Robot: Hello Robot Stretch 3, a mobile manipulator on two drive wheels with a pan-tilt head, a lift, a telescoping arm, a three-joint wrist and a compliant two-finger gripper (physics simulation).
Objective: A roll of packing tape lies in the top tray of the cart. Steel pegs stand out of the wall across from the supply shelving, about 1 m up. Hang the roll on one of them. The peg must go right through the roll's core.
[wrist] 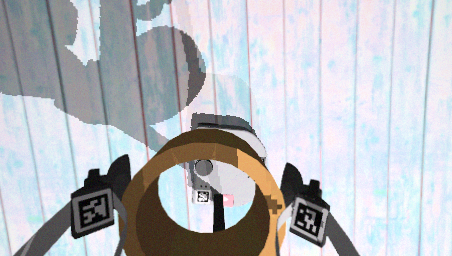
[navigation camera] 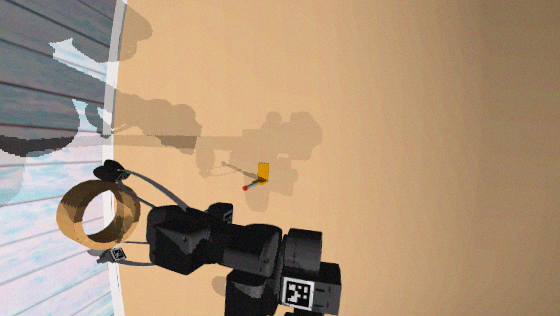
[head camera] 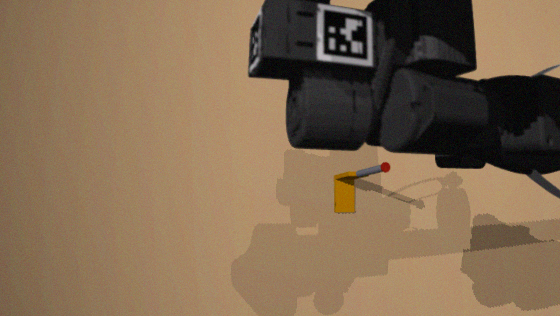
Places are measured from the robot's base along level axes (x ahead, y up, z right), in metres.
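Where they show: gripper, between the fingertips: (navigation camera: pixel 98 209).
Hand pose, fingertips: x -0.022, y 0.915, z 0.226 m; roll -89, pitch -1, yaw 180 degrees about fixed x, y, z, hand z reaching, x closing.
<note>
Each offset is from my fingertips to the top centre of the thing. "spot": to the spot under its first point.
A tan tape roll {dx +0.000, dy +0.053, dz -0.009 m} (navigation camera: pixel 70 215) (wrist: pixel 210 151) sits between the fingertips of my gripper (navigation camera: pixel 111 214) (wrist: pixel 208 176), which is shut on its outer sides. The roll's core is open and I see through it. In the head view the roll does not show and the fingertips are out of frame. A bare steel peg {spot: dx +0.042, dy +0.106, dz +0.398 m} (head camera: pixel 370 170) (navigation camera: pixel 253 184) with a red tip stands out from a yellow bracket {spot: dx +0.095, dy +0.099, dz +0.518 m} (head camera: pixel 345 195) (navigation camera: pixel 263 171) on the wall. In the navigation view the roll is apart from the peg, to its left and lower.
The dark wrist body (head camera: pixel 330 110) (navigation camera: pixel 250 250) is above the peg in the head view and below it in the navigation view. The tan wall (head camera: pixel 125 150) (navigation camera: pixel 400 150) carries arm shadows. White skirting (navigation camera: pixel 108 90) meets the planked floor. My base (wrist: pixel 240 175) shows beyond the roll.
</note>
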